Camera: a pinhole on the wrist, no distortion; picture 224 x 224 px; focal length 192.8 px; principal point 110.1 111.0 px. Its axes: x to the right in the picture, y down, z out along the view. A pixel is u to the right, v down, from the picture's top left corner.
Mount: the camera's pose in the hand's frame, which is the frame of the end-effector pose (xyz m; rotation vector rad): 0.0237 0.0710 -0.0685 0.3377 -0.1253 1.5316
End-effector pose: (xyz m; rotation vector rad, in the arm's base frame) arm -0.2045 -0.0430 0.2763 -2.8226 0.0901 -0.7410
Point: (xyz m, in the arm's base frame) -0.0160 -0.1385 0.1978
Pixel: 209 30
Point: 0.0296 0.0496 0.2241
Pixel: 67 39
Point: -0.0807 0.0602 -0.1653
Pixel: 140 192
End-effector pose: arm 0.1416 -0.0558 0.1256 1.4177 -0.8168 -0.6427
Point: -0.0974 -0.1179 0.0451
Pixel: 80 212
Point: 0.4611 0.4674 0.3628
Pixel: behind the camera
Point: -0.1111 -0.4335 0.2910
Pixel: 208 77
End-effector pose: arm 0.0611 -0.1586 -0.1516 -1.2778 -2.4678 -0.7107
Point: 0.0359 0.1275 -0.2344
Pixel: 186 39
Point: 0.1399 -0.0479 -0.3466
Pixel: 161 197
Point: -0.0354 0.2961 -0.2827
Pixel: 185 11
